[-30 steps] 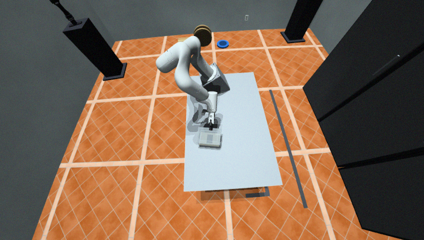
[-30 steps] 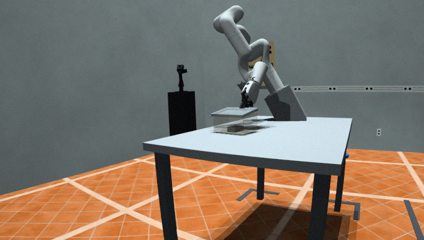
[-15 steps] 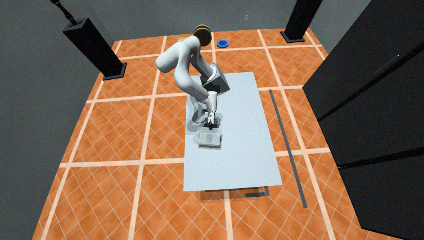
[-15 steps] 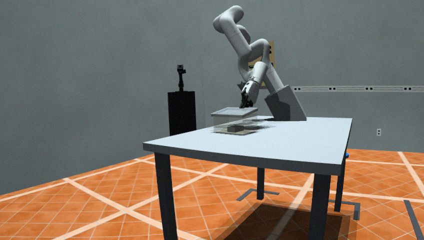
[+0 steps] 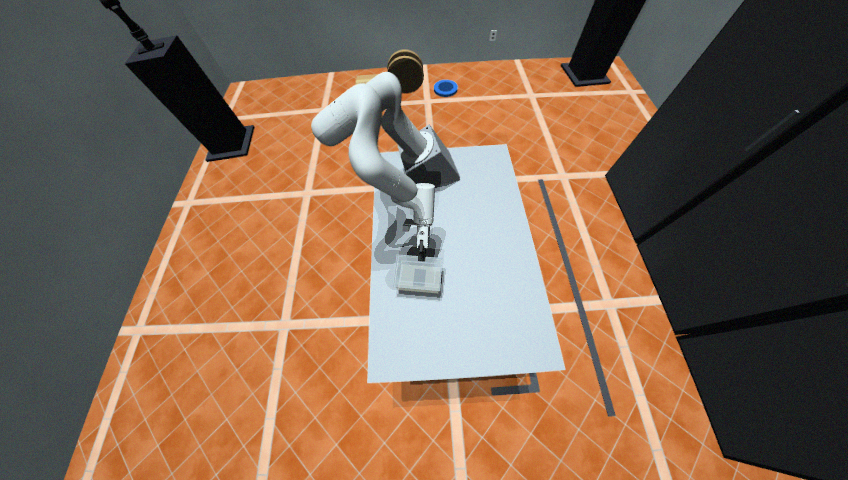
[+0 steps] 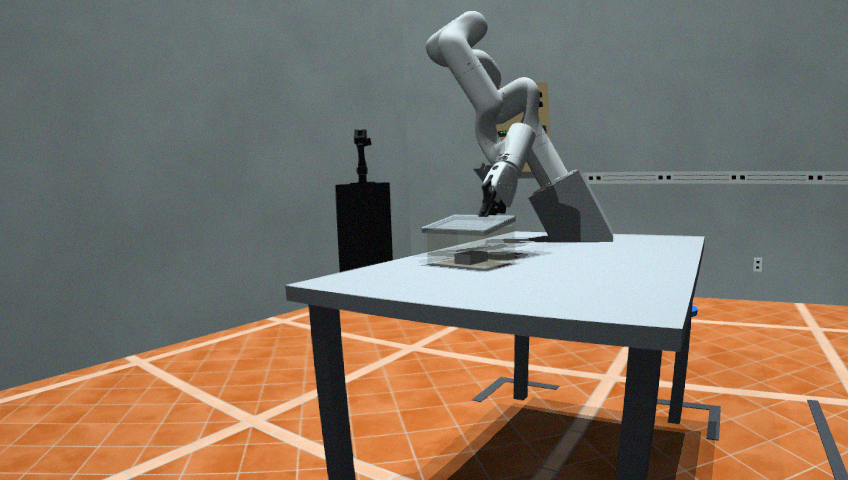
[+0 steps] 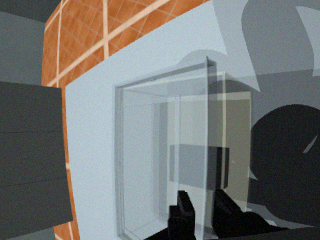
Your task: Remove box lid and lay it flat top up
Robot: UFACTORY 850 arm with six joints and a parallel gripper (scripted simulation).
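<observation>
My gripper is now 7 cm short of the lid, 3 cm to the left of it and 2 cm above it. From my hand the other things lie so: clear box 6 cm ahead, 3 cm to the right, 8 cm below.
</observation>
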